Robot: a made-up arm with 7 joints. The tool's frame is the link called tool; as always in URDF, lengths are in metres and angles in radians. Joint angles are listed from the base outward.
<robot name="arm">
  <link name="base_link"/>
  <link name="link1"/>
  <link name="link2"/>
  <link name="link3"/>
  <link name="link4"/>
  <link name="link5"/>
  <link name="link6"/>
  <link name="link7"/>
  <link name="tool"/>
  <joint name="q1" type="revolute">
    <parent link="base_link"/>
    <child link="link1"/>
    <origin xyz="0 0.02 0.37"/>
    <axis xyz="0 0 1"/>
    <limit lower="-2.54" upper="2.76"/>
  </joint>
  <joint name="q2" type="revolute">
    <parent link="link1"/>
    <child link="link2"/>
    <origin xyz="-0.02 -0.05 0.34" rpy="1.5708 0 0"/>
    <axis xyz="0 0 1"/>
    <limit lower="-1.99" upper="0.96"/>
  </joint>
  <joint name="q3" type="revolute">
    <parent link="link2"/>
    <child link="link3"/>
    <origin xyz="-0.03 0.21 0.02" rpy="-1.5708 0 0"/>
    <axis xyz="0 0 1"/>
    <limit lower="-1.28" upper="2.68"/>
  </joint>
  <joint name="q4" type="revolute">
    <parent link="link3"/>
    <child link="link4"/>
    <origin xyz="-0.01 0.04 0.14" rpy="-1.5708 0 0"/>
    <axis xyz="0 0 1"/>
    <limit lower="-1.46" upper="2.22"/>
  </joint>
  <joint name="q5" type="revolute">
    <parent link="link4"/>
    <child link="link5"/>
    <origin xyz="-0.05 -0.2 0.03" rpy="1.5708 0 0"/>
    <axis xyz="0 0 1"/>
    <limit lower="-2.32" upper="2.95"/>
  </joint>
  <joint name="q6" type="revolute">
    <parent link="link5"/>
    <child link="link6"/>
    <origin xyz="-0.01 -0.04 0.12" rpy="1.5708 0 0"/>
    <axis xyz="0 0 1"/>
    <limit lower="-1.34" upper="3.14"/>
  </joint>
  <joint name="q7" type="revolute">
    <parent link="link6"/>
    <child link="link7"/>
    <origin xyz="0 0.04 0.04" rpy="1.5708 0 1.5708"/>
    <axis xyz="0 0 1"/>
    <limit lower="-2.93" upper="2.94"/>
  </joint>
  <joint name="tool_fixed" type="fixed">
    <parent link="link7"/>
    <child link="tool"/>
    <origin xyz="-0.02 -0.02 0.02" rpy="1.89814 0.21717 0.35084"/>
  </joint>
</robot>
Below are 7 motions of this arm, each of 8 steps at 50 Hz.
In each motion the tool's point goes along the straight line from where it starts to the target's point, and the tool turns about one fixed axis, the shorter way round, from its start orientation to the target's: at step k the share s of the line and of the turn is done. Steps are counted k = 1, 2, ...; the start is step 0. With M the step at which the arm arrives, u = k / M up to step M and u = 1 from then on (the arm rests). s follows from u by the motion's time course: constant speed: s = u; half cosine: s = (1 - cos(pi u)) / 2; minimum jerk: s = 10 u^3 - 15 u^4 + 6 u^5.
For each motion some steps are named. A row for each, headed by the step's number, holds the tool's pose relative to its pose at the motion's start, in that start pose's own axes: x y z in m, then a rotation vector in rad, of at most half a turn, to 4 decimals.
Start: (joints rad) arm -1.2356 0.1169 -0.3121 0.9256 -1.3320 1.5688 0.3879
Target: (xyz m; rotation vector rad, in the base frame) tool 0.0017 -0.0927 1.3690 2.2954 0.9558 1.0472
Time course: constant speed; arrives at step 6
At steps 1, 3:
1: -0.0013 0.0023 0.0019 0.0056 0.0068 -0.0026
3: -0.0039 0.0068 0.0056 0.0169 0.0204 -0.0078

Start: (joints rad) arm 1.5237 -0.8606 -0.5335 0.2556 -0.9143 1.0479 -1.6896
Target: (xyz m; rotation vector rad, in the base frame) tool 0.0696 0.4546 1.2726 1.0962 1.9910 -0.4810
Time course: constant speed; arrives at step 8
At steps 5, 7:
5: -0.0386 -0.0071 0.0129 0.0233 0.0140 0.0925
7: -0.0540 -0.0100 0.0181 0.0326 0.0196 0.1295

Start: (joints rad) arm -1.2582 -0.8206 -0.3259 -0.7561 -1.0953 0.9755 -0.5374
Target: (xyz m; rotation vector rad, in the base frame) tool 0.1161 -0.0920 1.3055 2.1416 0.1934 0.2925
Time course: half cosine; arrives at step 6
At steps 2, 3, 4, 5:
2: -0.0007 0.0013 0.0017 0.0048 -0.0191 0.0076
3: -0.0015 0.0025 0.0035 0.0097 -0.0383 0.0152
4: -0.0022 0.0038 0.0052 0.0145 -0.0574 0.0229
5: -0.0027 0.0047 0.0064 0.0181 -0.0714 0.0284

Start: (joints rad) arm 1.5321 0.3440 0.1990 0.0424 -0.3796 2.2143 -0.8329
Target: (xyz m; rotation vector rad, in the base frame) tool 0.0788 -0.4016 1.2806 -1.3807 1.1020 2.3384
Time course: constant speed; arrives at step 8
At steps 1, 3, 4, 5, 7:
1: 0.0033 0.0011 -0.0053 -0.0028 -0.0019 -0.0052
3: 0.0100 0.0034 -0.0158 -0.0085 -0.0058 -0.0155
4: 0.0133 0.0045 -0.0210 -0.0114 -0.0078 -0.0206
5: 0.0166 0.0057 -0.0263 -0.0142 -0.0097 -0.0258
7: 0.0232 0.0079 -0.0368 -0.0199 -0.0136 -0.0361

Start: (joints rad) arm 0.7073 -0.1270 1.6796 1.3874 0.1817 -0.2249 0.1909
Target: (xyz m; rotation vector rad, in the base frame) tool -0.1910 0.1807 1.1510 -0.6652 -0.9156 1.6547
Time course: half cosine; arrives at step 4
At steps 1, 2, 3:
1: 0.0004 0.0000 -0.0007 0.0002 0.0030 0.0004
2: 0.0015 0.0000 -0.0023 0.0008 0.0104 0.0014
3: 0.0025 -0.0001 -0.0040 0.0014 0.0177 0.0023

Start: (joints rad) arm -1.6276 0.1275 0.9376 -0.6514 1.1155 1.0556 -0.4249
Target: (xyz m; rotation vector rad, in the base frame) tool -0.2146 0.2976 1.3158 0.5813 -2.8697 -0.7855
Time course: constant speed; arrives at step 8
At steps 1, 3, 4, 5, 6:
1: 0.0012 -0.0007 -0.0012 -0.0003 0.0098 -0.0108
3: 0.0035 -0.0020 -0.0036 -0.0009 0.0293 -0.0323
4: 0.0046 -0.0027 -0.0048 -0.0012 0.0390 -0.0431
5: 0.0058 -0.0034 -0.0060 -0.0015 0.0488 -0.0538
6: 0.0069 -0.0041 -0.0072 -0.0018 0.0586 -0.0646

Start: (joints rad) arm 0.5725 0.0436 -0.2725 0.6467 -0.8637 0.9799 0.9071
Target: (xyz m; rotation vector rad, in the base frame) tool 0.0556 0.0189 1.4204 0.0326 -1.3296 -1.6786
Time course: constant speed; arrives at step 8
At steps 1, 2, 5, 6, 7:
1: 0.0003 -0.0006 0.0012 0.0094 0.0203 0.0071
2: 0.0006 -0.0012 0.0023 0.0187 0.0406 0.0141
5: 0.0015 -0.0030 0.0058 0.0468 0.1015 0.0353
6: 0.0018 -0.0036 0.0070 0.0561 0.1219 0.0424
7: 0.0021 -0.0042 0.0082 0.0655 0.1422 0.0494

